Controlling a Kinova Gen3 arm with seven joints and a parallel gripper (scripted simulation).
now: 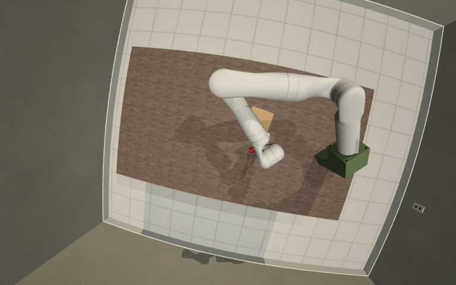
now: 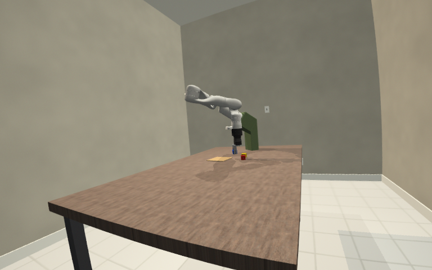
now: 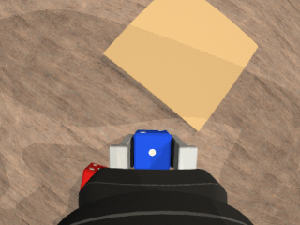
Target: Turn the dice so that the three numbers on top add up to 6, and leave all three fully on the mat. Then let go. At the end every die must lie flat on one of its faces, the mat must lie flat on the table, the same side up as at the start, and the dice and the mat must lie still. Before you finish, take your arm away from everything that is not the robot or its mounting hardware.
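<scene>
Now: the tan mat 12 cm to the right of my hand and 5 cm below it. Round my hand: yellow die 4 cm behind, 6 cm to the left, 4 cm below; blue die right at my hand; red die 4 cm ahead, 6 cm to the left, 4 cm below.
</scene>
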